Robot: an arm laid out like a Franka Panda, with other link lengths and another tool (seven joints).
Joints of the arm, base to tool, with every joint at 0 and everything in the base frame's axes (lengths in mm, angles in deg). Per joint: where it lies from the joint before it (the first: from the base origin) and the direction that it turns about. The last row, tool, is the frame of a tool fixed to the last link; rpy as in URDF.
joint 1: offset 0 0 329.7 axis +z
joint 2: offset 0 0 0 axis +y
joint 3: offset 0 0 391.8 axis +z
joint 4: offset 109.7 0 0 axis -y
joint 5: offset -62.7 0 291.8 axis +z
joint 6: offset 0 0 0 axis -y
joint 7: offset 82.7 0 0 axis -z
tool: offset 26 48 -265.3 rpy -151.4 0 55.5
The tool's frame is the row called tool.
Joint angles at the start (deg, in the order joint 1, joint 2, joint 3, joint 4, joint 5, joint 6, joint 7):
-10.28, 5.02, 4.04, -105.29, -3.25, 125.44, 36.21
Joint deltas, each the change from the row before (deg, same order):
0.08, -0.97, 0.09, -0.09, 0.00, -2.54, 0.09
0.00, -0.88, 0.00, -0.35, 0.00, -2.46, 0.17
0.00, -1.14, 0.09, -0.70, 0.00, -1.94, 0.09
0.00, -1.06, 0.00, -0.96, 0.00, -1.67, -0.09
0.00, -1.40, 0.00, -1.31, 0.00, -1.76, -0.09
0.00, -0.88, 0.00, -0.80, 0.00, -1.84, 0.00
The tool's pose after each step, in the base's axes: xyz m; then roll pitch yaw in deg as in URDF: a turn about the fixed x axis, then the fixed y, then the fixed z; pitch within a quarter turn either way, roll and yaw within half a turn. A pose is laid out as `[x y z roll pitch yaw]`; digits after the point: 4 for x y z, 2 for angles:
[0.6210 -0.0520 0.4468 -158.57 -11.75 15.27]
[0.6078 -0.0511 0.4453 -157.93 -9.93 14.86]
[0.5943 -0.0491 0.4454 -157.48 -8.50 14.70]
[0.5806 -0.0478 0.4433 -157.04 -6.98 14.64]
[0.5640 -0.0462 0.4416 -156.58 -5.36 14.59]
[0.5504 -0.0451 0.4387 -156.06 -3.68 14.44]

